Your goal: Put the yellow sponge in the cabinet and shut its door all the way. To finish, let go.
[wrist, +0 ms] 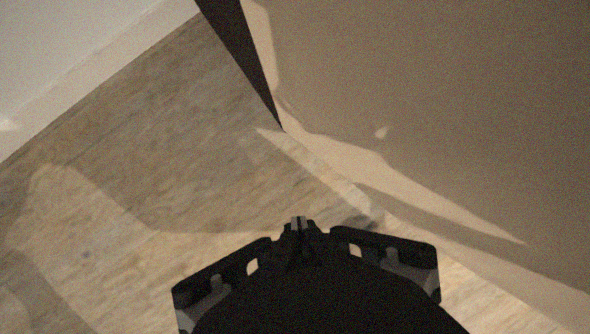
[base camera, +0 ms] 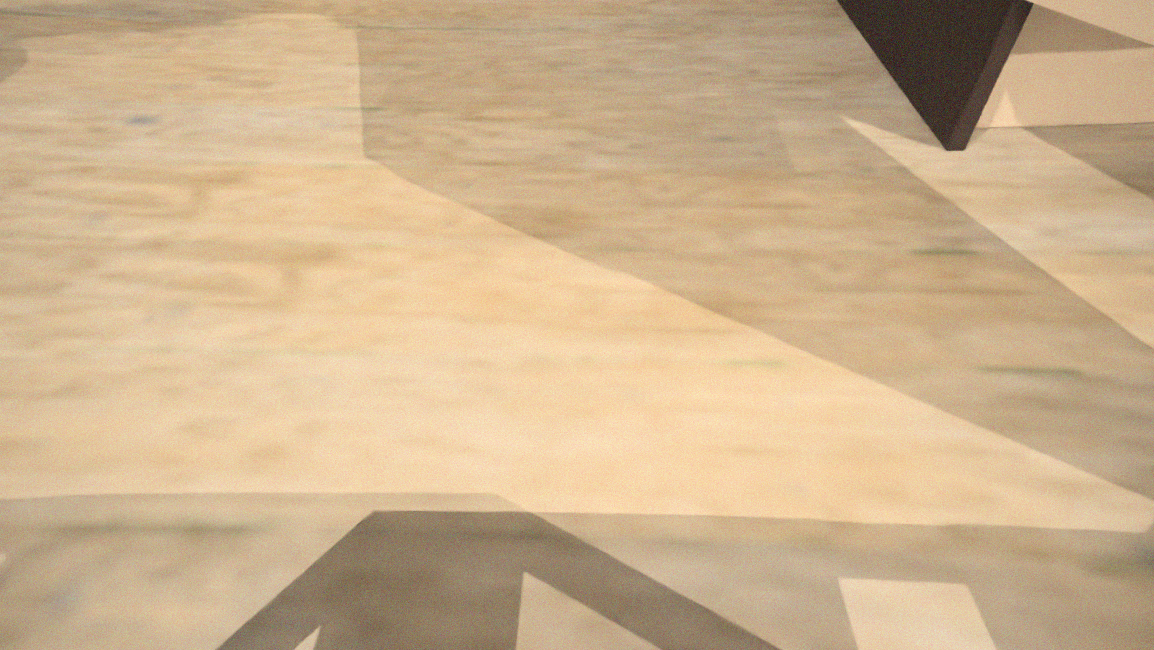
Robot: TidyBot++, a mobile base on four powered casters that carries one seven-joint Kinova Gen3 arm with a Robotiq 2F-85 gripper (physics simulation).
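Frame: origin at the arm's base, x ahead, y left, z up, level; metres.
Where they show: gripper, fingertip midpoint: (wrist: 299,226).
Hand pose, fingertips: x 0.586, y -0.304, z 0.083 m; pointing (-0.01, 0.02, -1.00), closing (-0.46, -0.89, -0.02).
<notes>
After its pixels a point has its place.
My gripper (wrist: 299,226) @[x 0.586, y -0.304, z 0.083 m] is shut and empty, low in the wrist view, pointing toward the sunlit strip of floor beside the large beige surface. A dark brown panel (base camera: 928,56) @[x 0.862, y -0.375, z -0.342 m] (wrist: 245,55) @[x 0.829, y -0.374, z -0.036 m] with a thin edge shows at the top right of the base view and top centre of the wrist view. It looks like part of the cabinet or its door; which one I cannot tell. In the wrist view it lies beyond my fingertips, apart from them. The yellow sponge does not show in either view, and the cabinet's inside is hidden.
A large beige upright surface (wrist: 440,100) @[x 0.626, y -0.397, z 0.182 m] (base camera: 1082,84) @[x 0.793, y -0.503, z -0.352 m] stands at the right, beside the dark panel. The wooden floor (base camera: 484,339) @[x 0.457, y 0.085, z -0.397 m] (wrist: 150,125) @[x 1.071, y 0.022, z -0.397 m] carries broad shadows. A pale wall with a baseboard (wrist: 90,70) @[x 1.316, y 0.051, z -0.337 m] runs across the wrist view's top left.
</notes>
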